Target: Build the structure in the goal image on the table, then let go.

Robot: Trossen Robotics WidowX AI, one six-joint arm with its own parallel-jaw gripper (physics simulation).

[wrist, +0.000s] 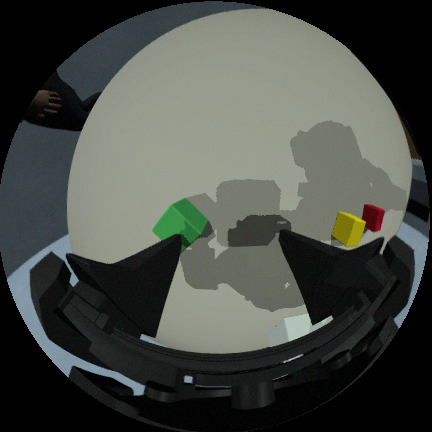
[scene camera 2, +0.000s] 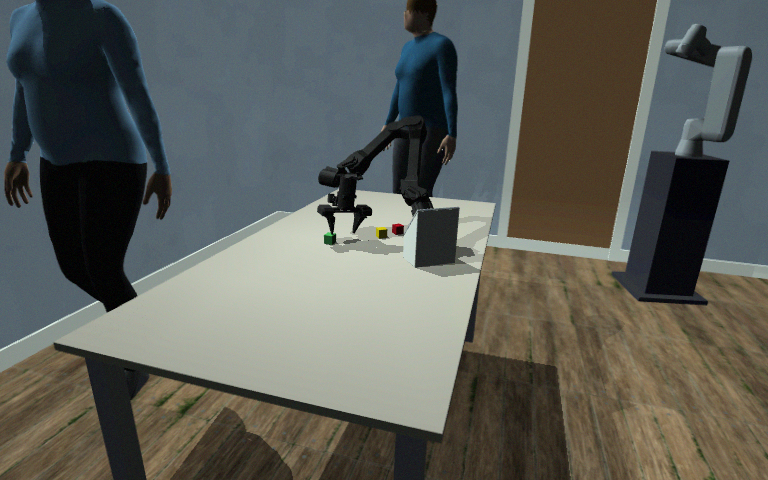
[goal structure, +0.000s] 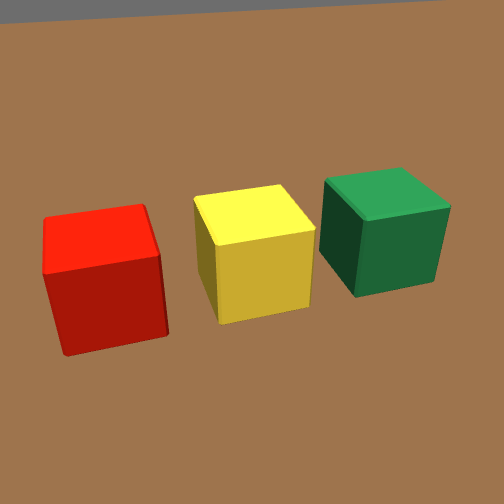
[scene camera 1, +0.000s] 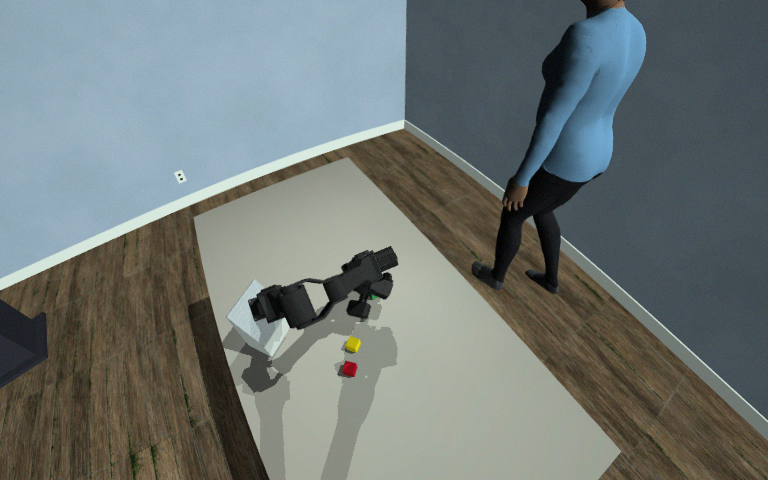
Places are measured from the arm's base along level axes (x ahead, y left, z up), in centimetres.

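Pixels of known places: gripper, fingertip midpoint: [wrist: 231, 237] [scene camera 2: 342, 233] [scene camera 1: 368, 300]; arm's base, origin of the base link: [scene camera 2: 426, 219] [scene camera 1: 260, 307].
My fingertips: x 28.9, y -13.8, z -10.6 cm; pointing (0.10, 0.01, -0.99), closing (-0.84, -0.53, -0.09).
Ahead of a thing's pixels: the offset from my fingertips to its top centre. Level surfaces: height alone.
A green cube @[dz +0.2, dx +4.1, dy +2.1 cm] [scene camera 1: 374, 296] [scene camera 2: 329, 238] [wrist: 180, 222] lies on the table @[dz -3.1 cm] [scene camera 1: 481, 396] [scene camera 2: 283, 316] [wrist: 200, 100]; in scene camera 1 the gripper hides most of it. A yellow cube @[dz +0.2, dx -13.2, dy -7.8 cm] [scene camera 1: 353, 344] [scene camera 2: 381, 232] [wrist: 348, 229] and a red cube @[dz +0.2, dx -19.0, dy -13.2 cm] [scene camera 1: 350, 369] [scene camera 2: 398, 229] [wrist: 373, 217] lie near each other, apart, on the table. My gripper [scene camera 2: 343, 232] [wrist: 231, 237] is open and empty, pointing down low over the table. One fingertip is over or beside the green cube's near edge; the other is on the yellow cube's side. Whether the fingertip touches the green cube is unclear.
A white wedge-shaped block [scene camera 1: 271, 339] [scene camera 2: 436, 237] [wrist: 295, 329] with a sloping face stands by the arm's base. People [scene camera 1: 594, 101] [scene camera 2: 84, 101] [scene camera 2: 427, 84] stand beyond the table. A grey robot arm [scene camera 2: 727, 93] stands on a dark pedestal [scene camera 2: 671, 226] off to the right.
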